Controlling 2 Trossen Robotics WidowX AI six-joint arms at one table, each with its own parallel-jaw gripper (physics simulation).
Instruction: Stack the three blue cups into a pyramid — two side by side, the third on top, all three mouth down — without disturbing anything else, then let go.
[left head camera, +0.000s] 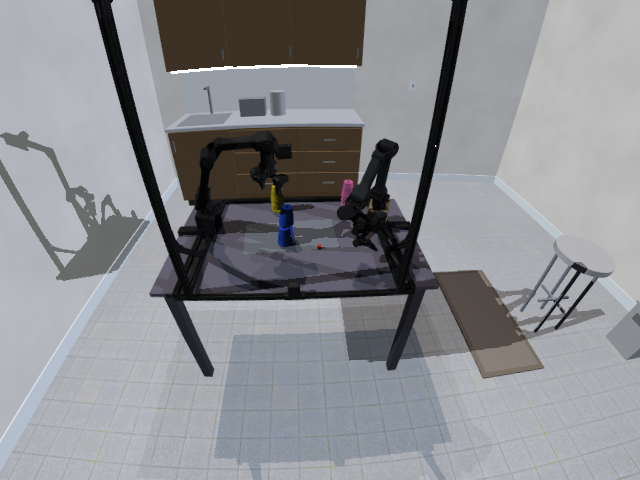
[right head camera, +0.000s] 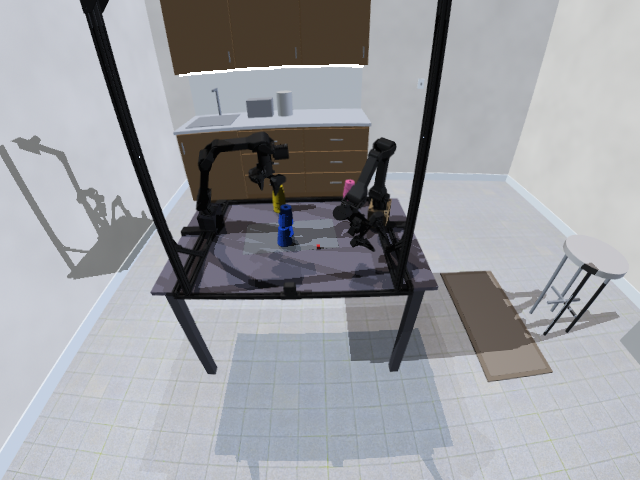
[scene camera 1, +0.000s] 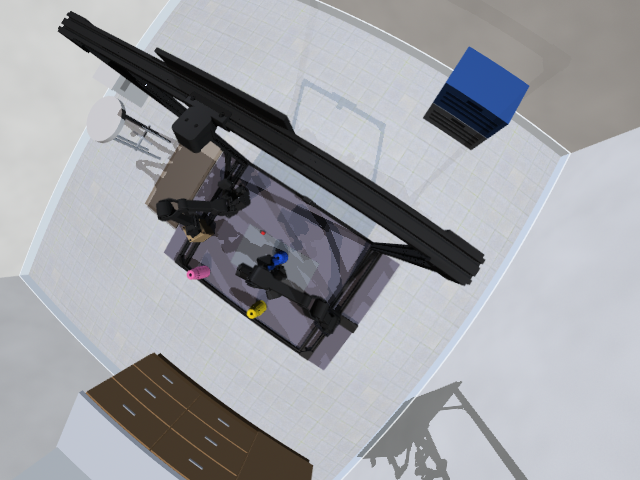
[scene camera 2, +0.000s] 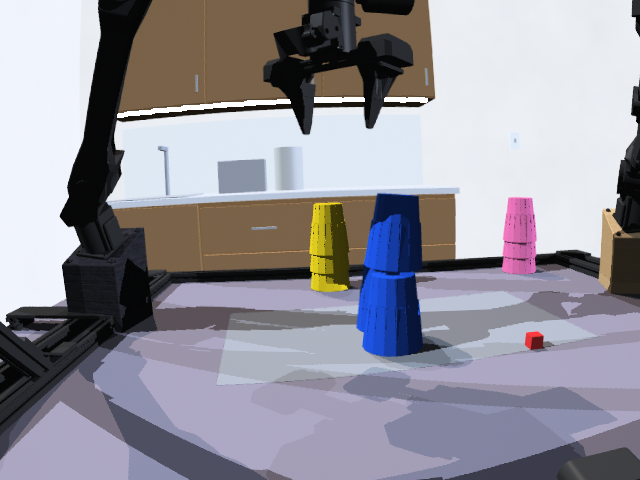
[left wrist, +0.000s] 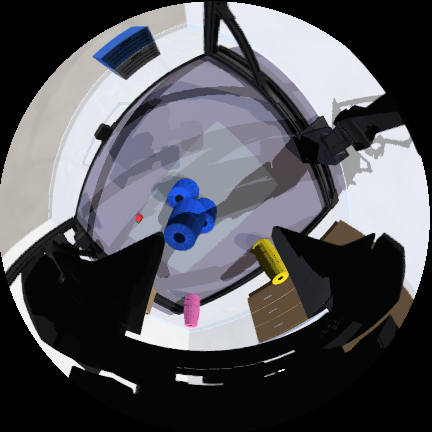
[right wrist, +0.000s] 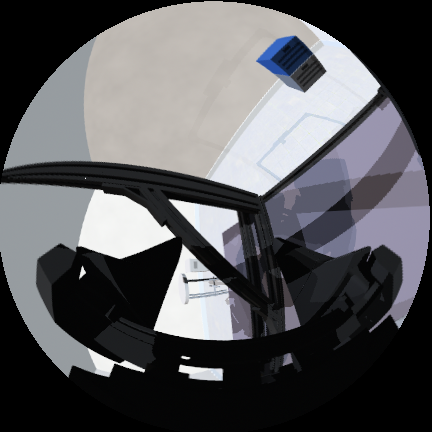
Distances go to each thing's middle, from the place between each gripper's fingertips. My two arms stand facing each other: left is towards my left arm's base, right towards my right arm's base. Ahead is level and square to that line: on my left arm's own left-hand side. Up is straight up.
I see my right gripper 290 mm short of the pale mat (scene camera 2: 291, 345), 380 mm to the right of it and 150 mm above it.
I see the pale mat 250 mm below my left hand, 80 mm to the right of it and 20 mm ahead of it.
